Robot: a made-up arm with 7 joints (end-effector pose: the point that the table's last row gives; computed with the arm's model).
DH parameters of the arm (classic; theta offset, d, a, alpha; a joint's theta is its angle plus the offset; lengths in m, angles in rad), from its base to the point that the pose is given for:
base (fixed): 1.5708 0.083 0 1.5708
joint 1: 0 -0.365 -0.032 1.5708
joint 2: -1.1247 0 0.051 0
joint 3: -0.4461 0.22 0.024 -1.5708
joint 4: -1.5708 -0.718 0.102 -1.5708
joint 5: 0 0.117 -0.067 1.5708
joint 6: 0 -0.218 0.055 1.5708
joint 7: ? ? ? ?
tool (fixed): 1.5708 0.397 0 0
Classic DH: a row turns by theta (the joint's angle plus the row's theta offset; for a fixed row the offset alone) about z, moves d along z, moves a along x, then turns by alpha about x.
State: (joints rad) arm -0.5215 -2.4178 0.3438 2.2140 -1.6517 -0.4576 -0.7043
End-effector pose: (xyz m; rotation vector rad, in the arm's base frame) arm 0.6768 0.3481 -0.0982 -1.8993 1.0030 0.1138
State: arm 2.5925 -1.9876 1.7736 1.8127 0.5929 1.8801 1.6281
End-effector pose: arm 0.1847 1.0016 -0.5884 -0.0528 1.9653 0.9245
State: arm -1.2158 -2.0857 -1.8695 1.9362 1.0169 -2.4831 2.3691
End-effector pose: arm -1.0370 -0.4233 -0.0486 0.6668 -1.1964 1.1127
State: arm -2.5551 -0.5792 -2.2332 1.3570 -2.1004 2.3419 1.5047
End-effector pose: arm 0.4536 -0.1783 0.0454 0.2034 1.0199 1.7002
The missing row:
joint 7: -1.5708 0.117 0.119 1.5708
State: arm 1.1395 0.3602 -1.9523 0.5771 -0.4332 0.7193 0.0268
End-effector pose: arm 0.7330 0.3800 0.0772 0.1564 0.4203 1.8125
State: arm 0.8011 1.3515 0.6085 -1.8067 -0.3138 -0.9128 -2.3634
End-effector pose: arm -0.8877 0.2117 0.2207 1.6142 -0.3605 1.6624
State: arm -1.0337 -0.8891 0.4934 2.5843 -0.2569 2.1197 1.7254
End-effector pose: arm 0.2874 -0.5027 1.1631 0.5612 0.0623 1.6777
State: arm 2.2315 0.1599 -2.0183 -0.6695 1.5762 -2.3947 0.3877
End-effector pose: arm 0.4855 0.3268 -0.0711 0.8314 1.9157 1.0757
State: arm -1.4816 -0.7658 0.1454 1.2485 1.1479 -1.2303 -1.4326
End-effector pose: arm -0.3388 -0.1400 0.6270 1.9494 0.0841 -2.2102
